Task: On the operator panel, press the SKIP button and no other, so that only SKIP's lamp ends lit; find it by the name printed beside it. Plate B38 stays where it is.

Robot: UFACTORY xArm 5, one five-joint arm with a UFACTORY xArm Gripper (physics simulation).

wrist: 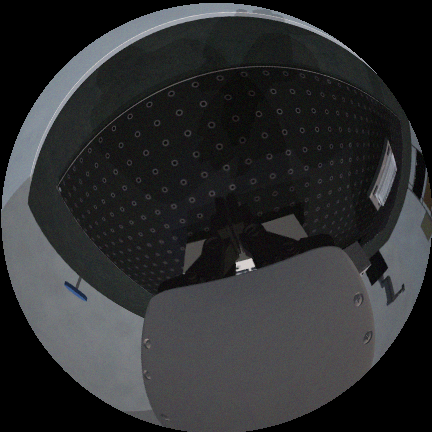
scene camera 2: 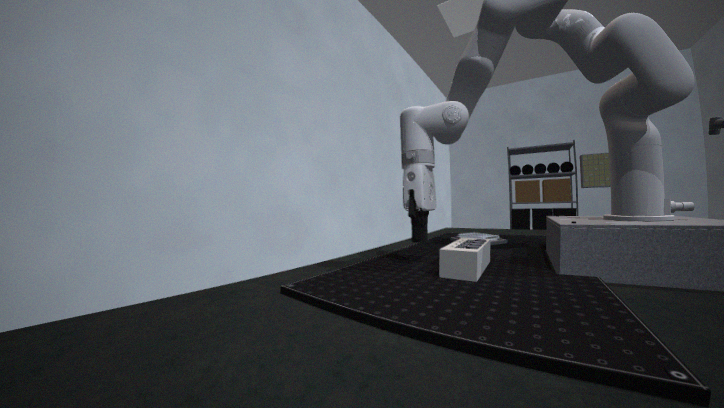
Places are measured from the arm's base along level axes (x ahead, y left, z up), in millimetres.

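Where they show: gripper, fingertip midpoint: [wrist: 229, 208] [scene camera 2: 419, 242]; arm's base, link origin: [scene camera 2: 636, 219].
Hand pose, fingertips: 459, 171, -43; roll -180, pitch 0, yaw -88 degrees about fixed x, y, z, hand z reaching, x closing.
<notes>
Each offset is from my fingertips to the centre of the thing, as dx, dy, dz. Level surfaces: height alone.
The operator panel, a pale box @[-108, +2, -23] [scene camera 2: 458, 264] [wrist: 287, 226] with dark details on its top, stands on the dark dotted board. Its button names and lamps are too small or hidden to read. My gripper [scene camera 2: 419, 239] [wrist: 229, 208] is shut and empty, pointing down. In the scene view its tips appear left of the panel, slightly above its top. In the wrist view the fingers cover the panel's middle and the tips reach past its upper edge. Plate B38 cannot be identified by its label.
The dotted board @[dz -50] [scene camera 2: 506, 319] [wrist: 165, 192] carries a pale, flat, ridged object @[-71, -388, -31] [scene camera 2: 478, 236] [wrist: 384, 175], apart from the panel. The robot's grey plinth [scene camera 2: 633, 253] stands at the right. A shelf rack [scene camera 2: 542, 149] stands by the back wall.
</notes>
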